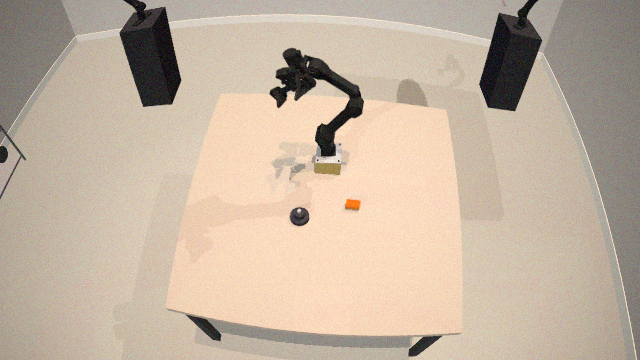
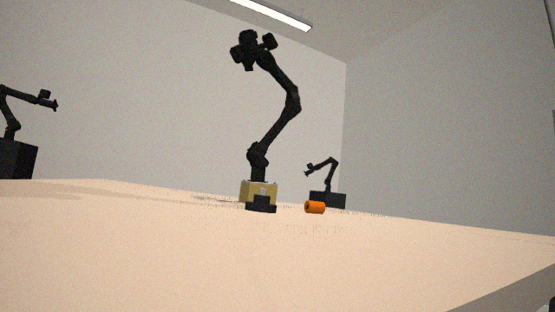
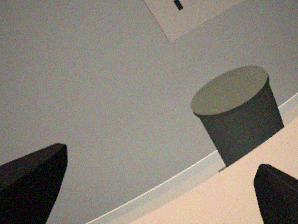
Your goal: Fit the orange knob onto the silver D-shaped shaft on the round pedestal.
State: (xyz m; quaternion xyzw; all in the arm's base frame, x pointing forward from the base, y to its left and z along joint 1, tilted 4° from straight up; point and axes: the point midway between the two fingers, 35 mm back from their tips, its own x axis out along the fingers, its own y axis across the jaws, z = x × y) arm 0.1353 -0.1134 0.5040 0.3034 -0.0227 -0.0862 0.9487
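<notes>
My gripper tip is now 60 mm short of the orange knob, 280 mm to the right of it and 560 mm above it. Round my gripper tip: round pedestal: 110 mm ahead, 30 mm to the left, 550 mm below.
</notes>
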